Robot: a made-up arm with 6 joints.
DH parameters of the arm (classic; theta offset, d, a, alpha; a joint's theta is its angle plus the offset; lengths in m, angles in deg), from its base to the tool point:
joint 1: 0 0.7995 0.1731 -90
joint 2: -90 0 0.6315 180
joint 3: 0 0 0.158 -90
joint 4: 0 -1.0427 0 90
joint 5: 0 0 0 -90
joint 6: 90 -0.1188 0 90
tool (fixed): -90 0 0 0
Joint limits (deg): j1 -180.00..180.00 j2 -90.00..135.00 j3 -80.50..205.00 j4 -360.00..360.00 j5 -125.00..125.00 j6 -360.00..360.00
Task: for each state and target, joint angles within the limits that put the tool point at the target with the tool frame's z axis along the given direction. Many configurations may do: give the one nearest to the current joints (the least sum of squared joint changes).
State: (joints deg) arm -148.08 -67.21 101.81 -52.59 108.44 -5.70
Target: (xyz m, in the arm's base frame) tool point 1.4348 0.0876 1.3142 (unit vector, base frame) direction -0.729 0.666 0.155
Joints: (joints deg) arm -179.27 -59.79 96.12 -35.78 86.01 -53.40
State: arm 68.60 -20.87 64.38 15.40 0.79 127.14
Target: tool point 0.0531 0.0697 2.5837 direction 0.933 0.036 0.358
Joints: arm 25.64 -9.91 69.20 39.74 31.66 167.93
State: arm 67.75 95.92 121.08 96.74 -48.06 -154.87
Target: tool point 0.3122 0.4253 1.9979 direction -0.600 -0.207 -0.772
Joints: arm 63.11 75.28 166.57 133.53 -89.56 -139.64
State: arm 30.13 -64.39 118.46 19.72 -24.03 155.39
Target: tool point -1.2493 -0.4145 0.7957 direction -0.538 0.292 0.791
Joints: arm 18.49 -41.44 153.44 6.50 13.82 147.09
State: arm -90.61 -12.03 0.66 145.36 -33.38 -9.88
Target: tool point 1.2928 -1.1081 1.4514 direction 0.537 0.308 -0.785
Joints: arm -40.12 35.34 33.04 150.35 -14.21 -6.99
